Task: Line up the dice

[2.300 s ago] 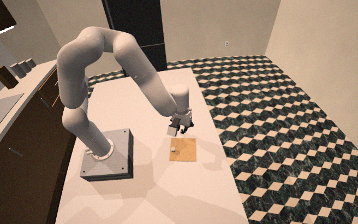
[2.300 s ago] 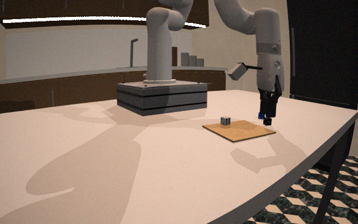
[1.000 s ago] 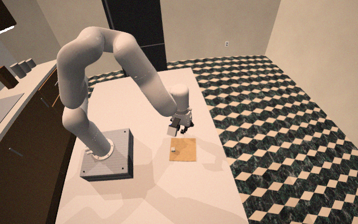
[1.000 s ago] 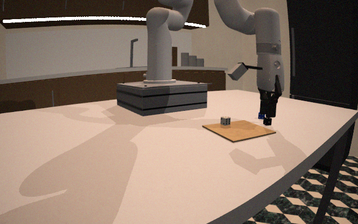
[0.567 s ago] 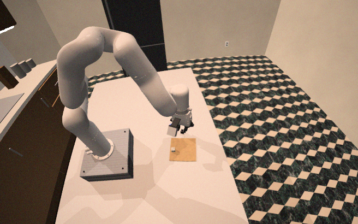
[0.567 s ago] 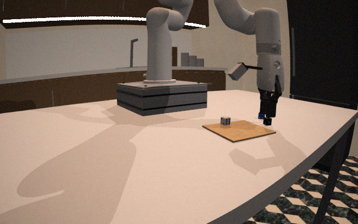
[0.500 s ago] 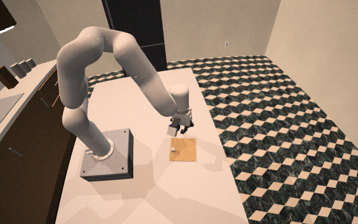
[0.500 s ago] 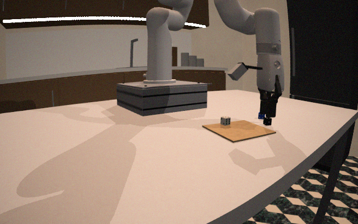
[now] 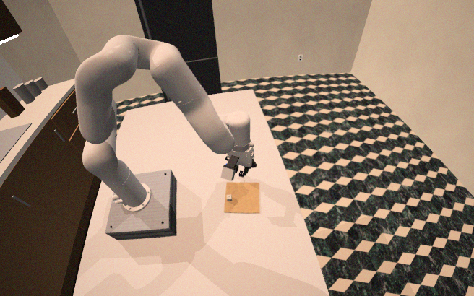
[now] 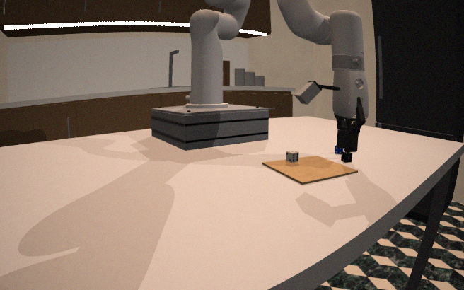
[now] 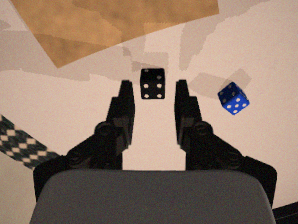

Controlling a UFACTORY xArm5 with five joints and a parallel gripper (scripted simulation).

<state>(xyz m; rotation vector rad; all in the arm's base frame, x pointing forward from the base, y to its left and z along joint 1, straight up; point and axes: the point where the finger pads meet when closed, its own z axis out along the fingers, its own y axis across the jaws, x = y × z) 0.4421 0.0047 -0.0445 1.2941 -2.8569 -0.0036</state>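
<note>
My hand is 4 cm above the black die. Round my hand: blue die: 4 cm behind, 6 cm to the left, 4 cm below; tan mat: 4 cm behind, 10 cm to the right, 4 cm below; white die: 9 cm behind, 9 cm to the right, 3 cm below.
</note>
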